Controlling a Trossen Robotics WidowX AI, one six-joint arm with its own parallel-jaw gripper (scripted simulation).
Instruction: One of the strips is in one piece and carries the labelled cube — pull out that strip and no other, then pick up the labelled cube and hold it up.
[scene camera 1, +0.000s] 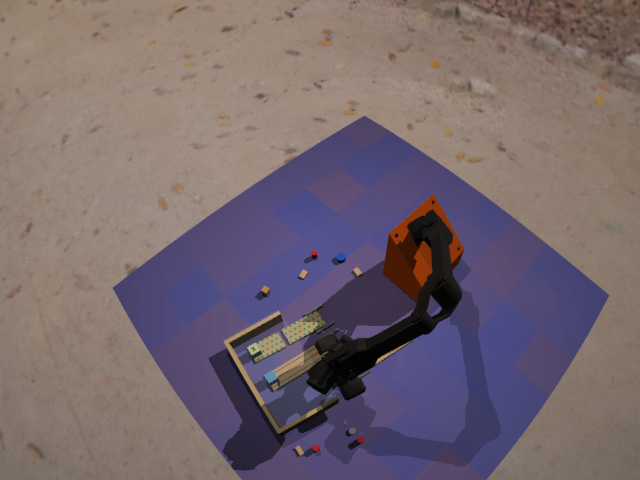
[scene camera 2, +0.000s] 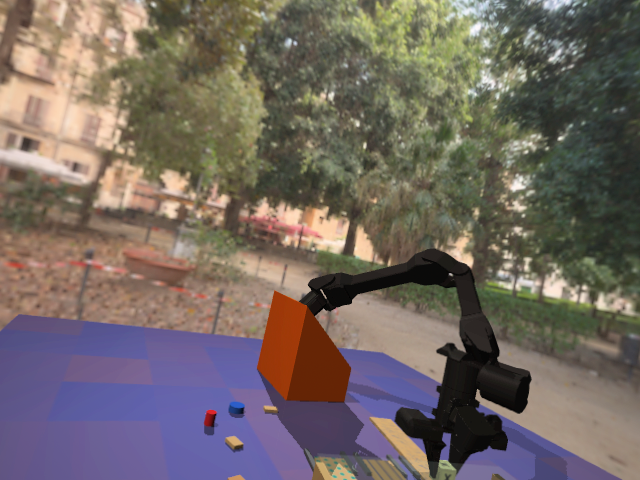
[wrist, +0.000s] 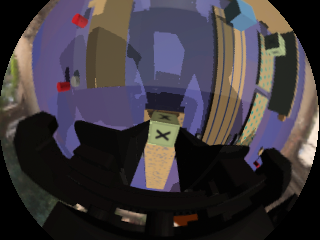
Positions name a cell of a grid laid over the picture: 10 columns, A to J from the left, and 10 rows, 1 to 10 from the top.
In view: my gripper (scene camera 1: F8).
My gripper also shows in the wrist view (wrist: F6).
